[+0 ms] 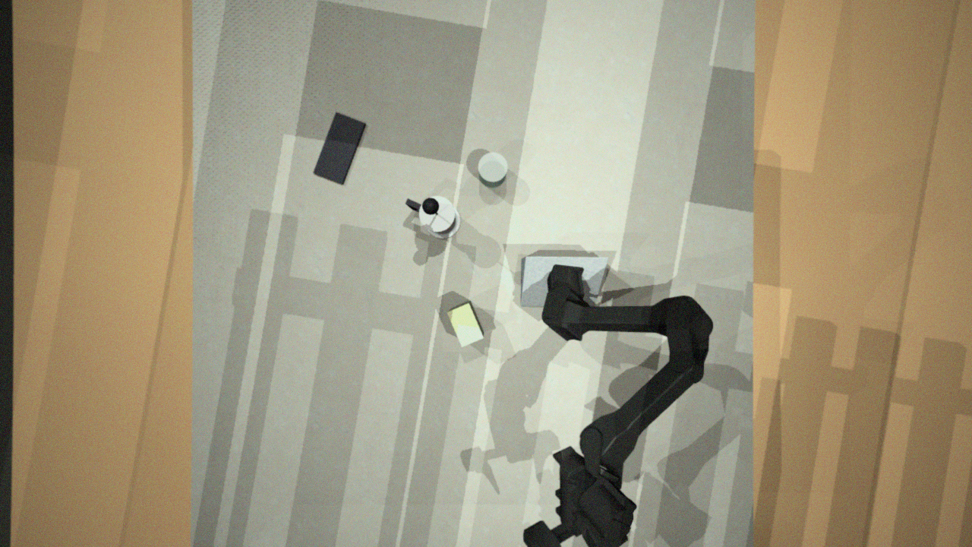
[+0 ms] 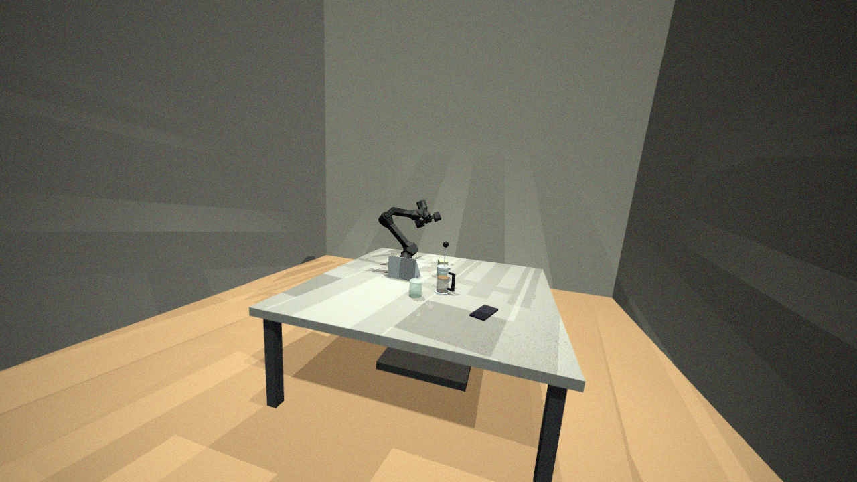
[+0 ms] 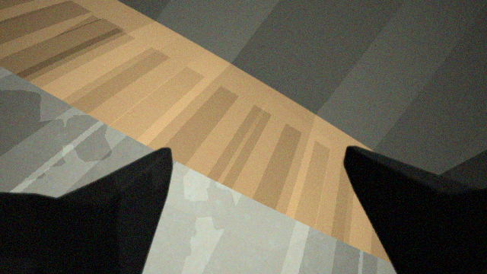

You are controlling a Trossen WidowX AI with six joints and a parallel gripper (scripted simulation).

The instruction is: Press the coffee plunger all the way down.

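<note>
My gripper tip is now 600 mm to the left of the glass coffee press, 340 mm short of it and 140 mm above it. From my gripper tip the other things lie so: dark flat slab 730 mm to the right, 580 mm ahead, 270 mm below.
</note>
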